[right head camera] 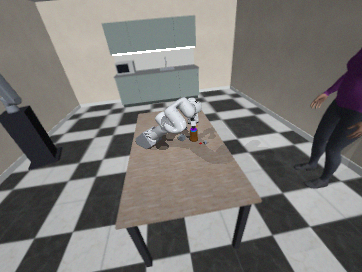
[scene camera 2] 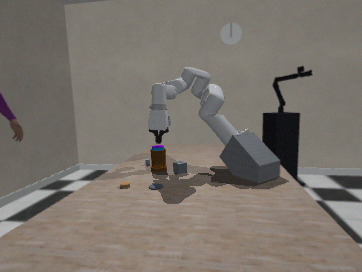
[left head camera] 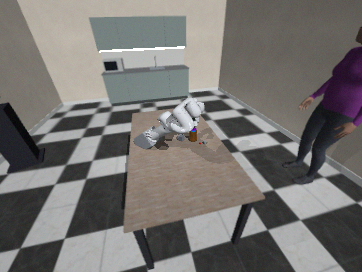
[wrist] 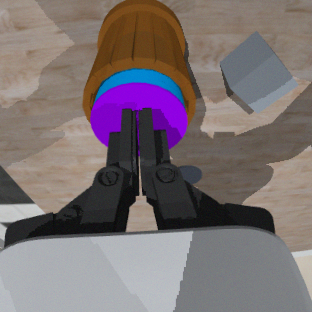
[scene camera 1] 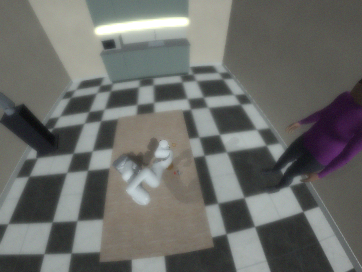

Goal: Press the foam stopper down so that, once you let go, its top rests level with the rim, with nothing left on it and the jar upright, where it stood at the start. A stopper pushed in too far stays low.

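Observation:
The amber-brown jar (left head camera: 193,136) (right head camera: 193,136) (scene camera 2: 158,160) (wrist: 140,42) stands upright on the table. The foam stopper (scene camera 2: 158,147) (wrist: 105,120) sits in its mouth, with a purple top and a blue side band. In the scene camera 2 view and the wrist view the band shows above the rim, so the top stands higher than the rim. My gripper (scene camera 2: 158,142) (wrist: 137,127) is shut and empty, pointing down over the stopper. A small gap seems to show between fingertips and stopper in the scene camera 2 view. The fingers cover part of the purple top in the wrist view.
A grey block (scene camera 2: 180,167) (wrist: 257,72) stands close beside the jar. A dark flat disc (scene camera 2: 156,186) (wrist: 191,174) and an orange disc (scene camera 2: 125,185) lie on the table (scene camera 2: 200,225). A small grey piece (scene camera 2: 147,162) and a small red piece (left head camera: 200,143) lie near the jar.

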